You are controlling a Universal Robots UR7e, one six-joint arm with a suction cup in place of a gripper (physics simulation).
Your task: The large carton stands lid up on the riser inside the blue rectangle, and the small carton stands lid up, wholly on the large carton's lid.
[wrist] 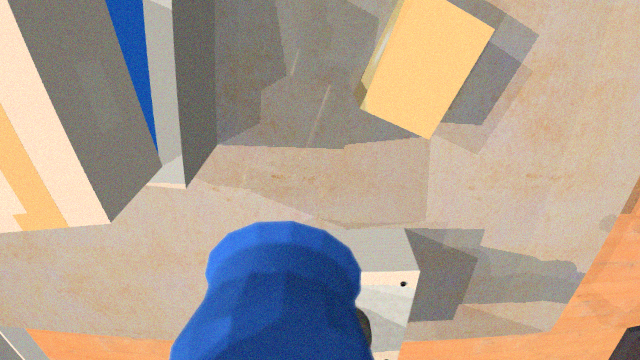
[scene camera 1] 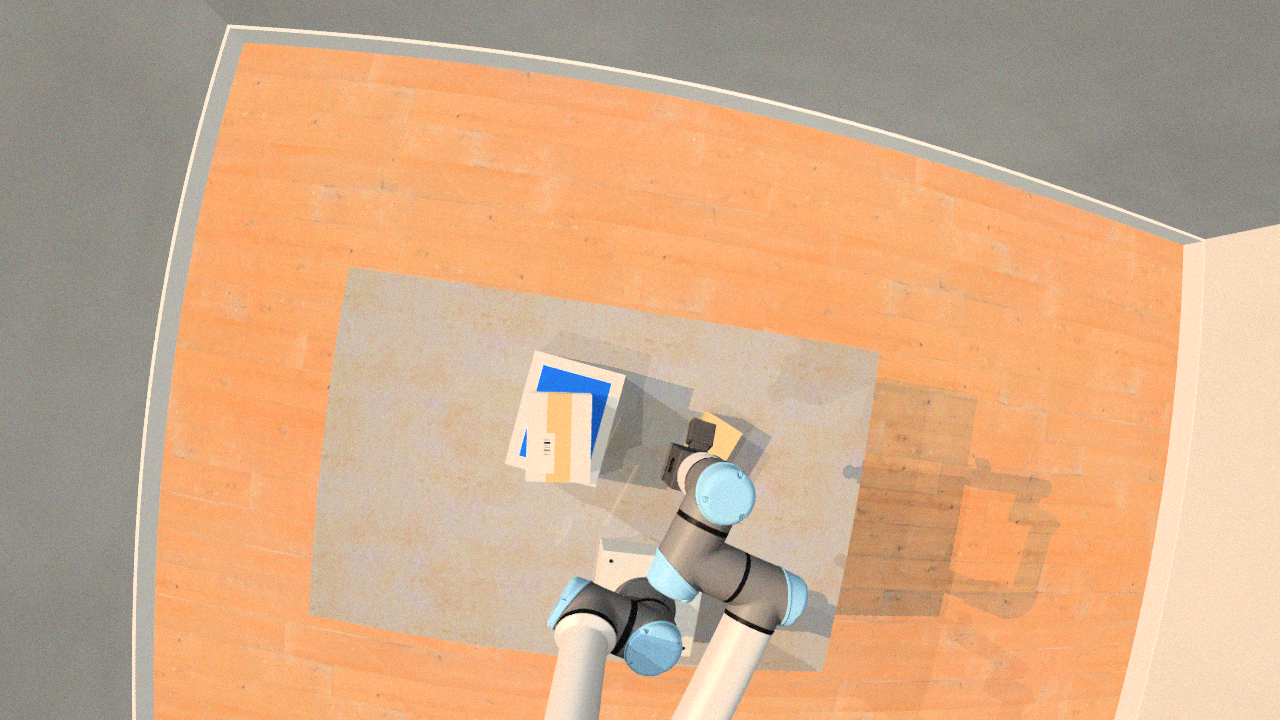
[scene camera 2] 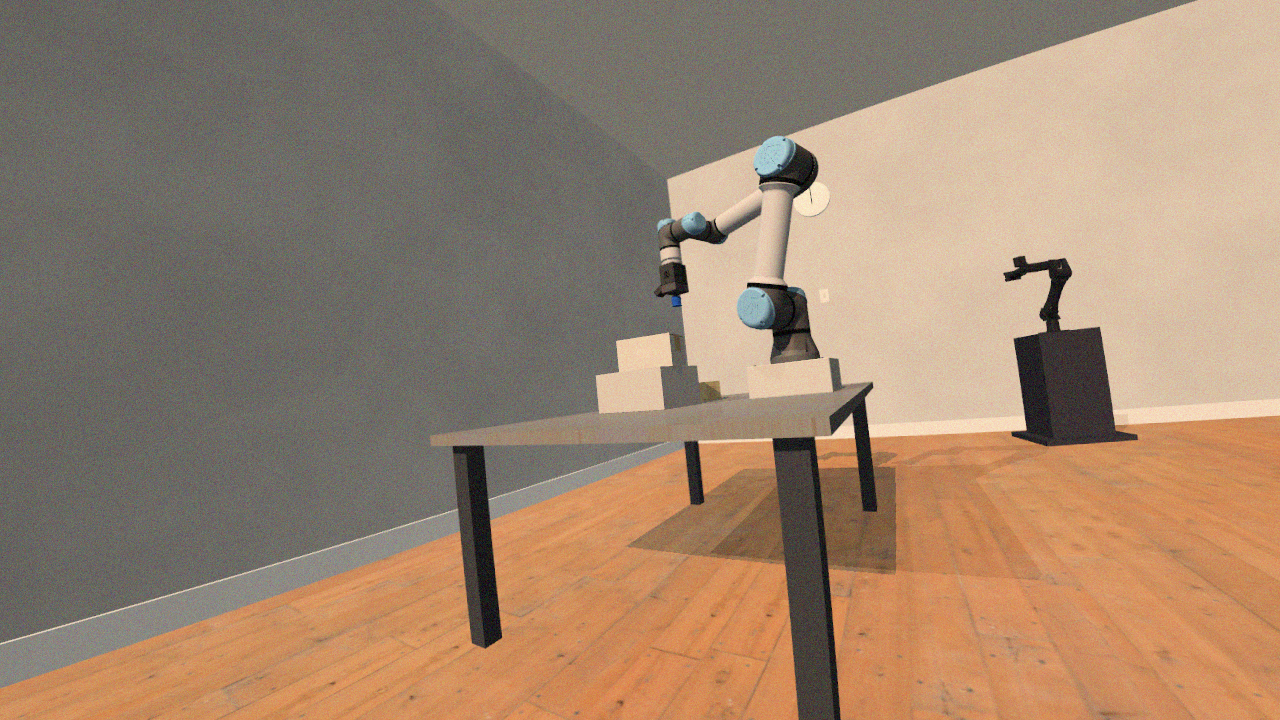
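The large carton (scene camera 1: 559,420) (scene camera 2: 644,352) (wrist: 50,150), cream with tan tape and a barcode label facing up, stands on the white riser (scene camera 1: 581,369) (scene camera 2: 629,394) (wrist: 167,100). It sits turned, towards the riser's near left end, and appears to overlap an edge of the blue rectangle (scene camera 1: 572,382) (wrist: 134,40). The small carton (scene camera 1: 725,438) (scene camera 2: 710,390) (wrist: 430,65) is on the table, right of the riser; a plain yellow face points up and a pale patch shows on its side. My blue suction cup (scene camera 2: 676,301) (wrist: 283,250) is open and empty, high above the table; scene camera 1 hides it.
The grey table (scene camera 1: 402,447) (scene camera 2: 626,428) (wrist: 100,270) carries my arm's white base block (scene camera 1: 626,559) (scene camera 2: 787,377) (wrist: 387,310), on the near side of the cartons. A dark pedestal (scene camera 2: 1065,385) with a small black arm stands on the floor beyond the table.
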